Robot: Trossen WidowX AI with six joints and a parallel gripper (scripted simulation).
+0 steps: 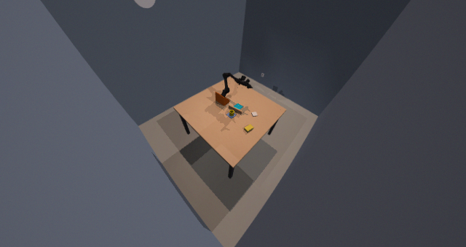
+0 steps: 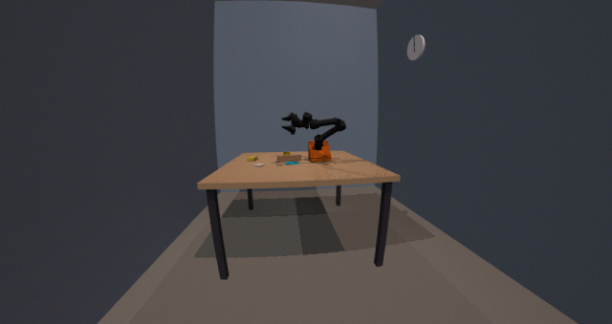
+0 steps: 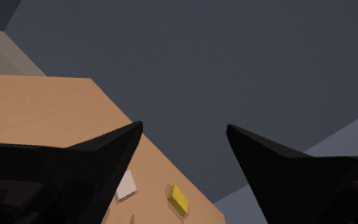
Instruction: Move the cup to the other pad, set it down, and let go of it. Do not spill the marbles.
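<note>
The olive-yellow cup is 36 cm to the right of my gripper tip, 32 cm below it and 6 cm behind it. Round my gripper tip: white object 35 cm below, 20 cm ahead, 11 cm to the right; then low wooden bar 34 cm below, 26 cm to the right, 7 cm behind; then cyan pad 36 cm below, 16 cm to the right, 9 cm behind.
</note>
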